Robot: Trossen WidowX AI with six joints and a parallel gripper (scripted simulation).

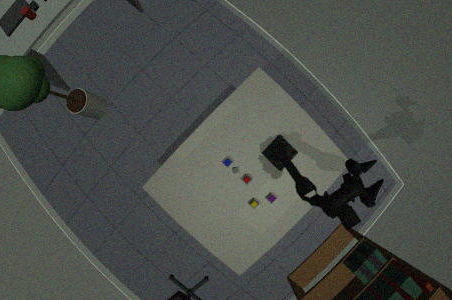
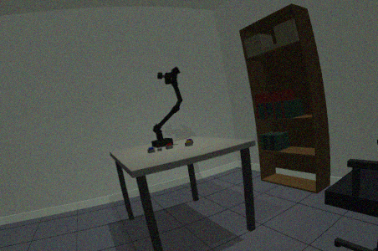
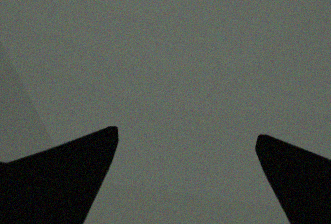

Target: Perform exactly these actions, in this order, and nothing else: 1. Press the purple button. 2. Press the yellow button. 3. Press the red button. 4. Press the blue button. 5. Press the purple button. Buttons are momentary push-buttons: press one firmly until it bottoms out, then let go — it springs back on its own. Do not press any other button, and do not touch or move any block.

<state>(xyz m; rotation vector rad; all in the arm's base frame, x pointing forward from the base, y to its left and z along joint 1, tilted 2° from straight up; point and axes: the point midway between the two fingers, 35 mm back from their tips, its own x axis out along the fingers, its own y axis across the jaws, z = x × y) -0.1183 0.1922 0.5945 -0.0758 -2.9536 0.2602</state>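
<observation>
Right now the purple button is 340 mm ahead of my gripper tip, 40 mm to the left of it and 620 mm below it. From my gripper tip the other things lie so: red button (390 mm ahead, 150 mm to the right, 620 mm below); then small grey block (410 mm ahead, 240 mm to the right, 650 mm below); then yellow button (440 mm ahead, 620 mm below).
</observation>
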